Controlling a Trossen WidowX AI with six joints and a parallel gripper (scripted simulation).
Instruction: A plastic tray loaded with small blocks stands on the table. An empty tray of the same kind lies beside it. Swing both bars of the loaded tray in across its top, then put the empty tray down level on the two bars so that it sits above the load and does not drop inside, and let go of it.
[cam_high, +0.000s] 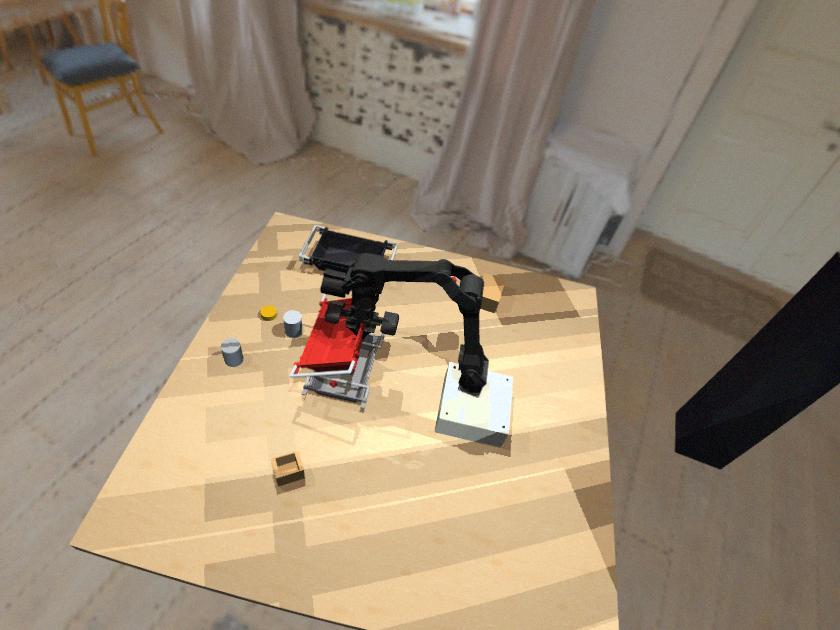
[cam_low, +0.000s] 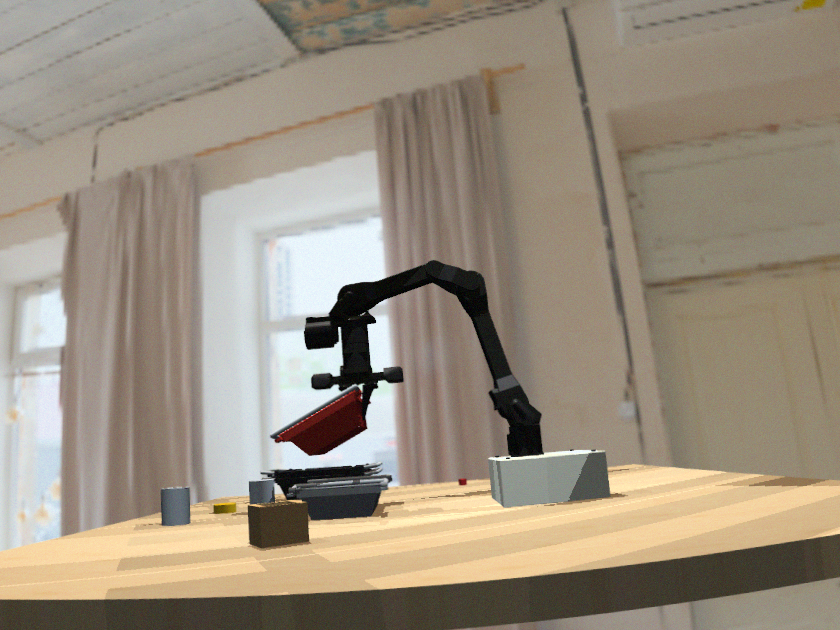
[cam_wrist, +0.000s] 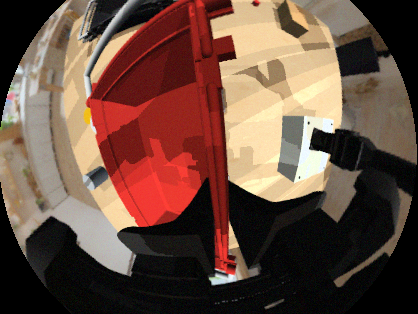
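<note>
The red tray is 60 mm ahead of my gripper tip and 10 mm to the left of it. The rest, counted from my gripper tip: red cube: 520 mm to the right, 170 mm below, 140 mm behind; small box: 360 mm to the left, 170 mm below, 30 mm ahead; yellow disc: 360 mm ahead, 170 mm below, 80 mm to the right.
</note>
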